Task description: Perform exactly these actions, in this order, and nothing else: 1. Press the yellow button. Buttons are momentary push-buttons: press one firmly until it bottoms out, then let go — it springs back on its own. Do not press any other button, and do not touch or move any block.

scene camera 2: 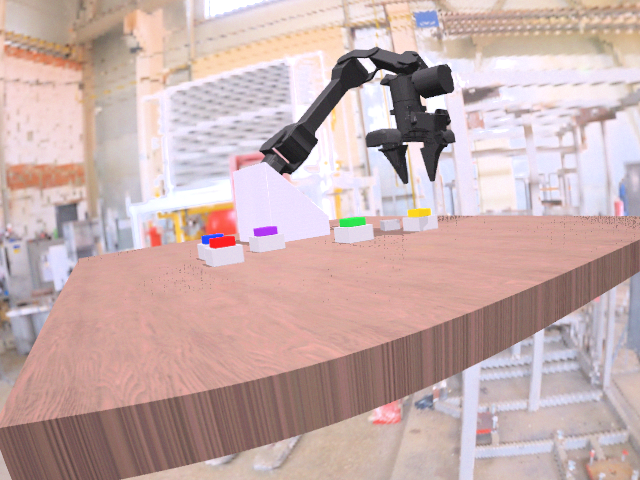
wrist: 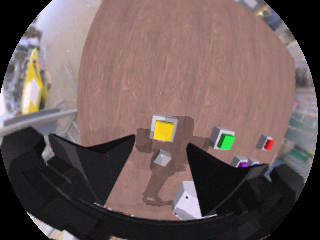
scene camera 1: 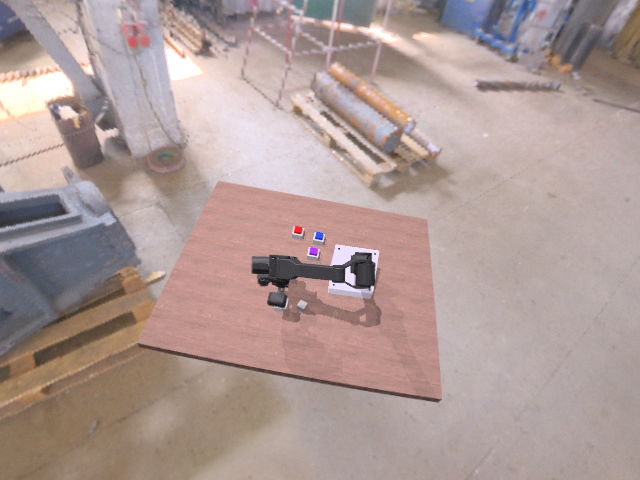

My gripper [scene camera 2: 419,182] is open and holds nothing.
My gripper is seen too in the wrist view [wrist: 161,142].
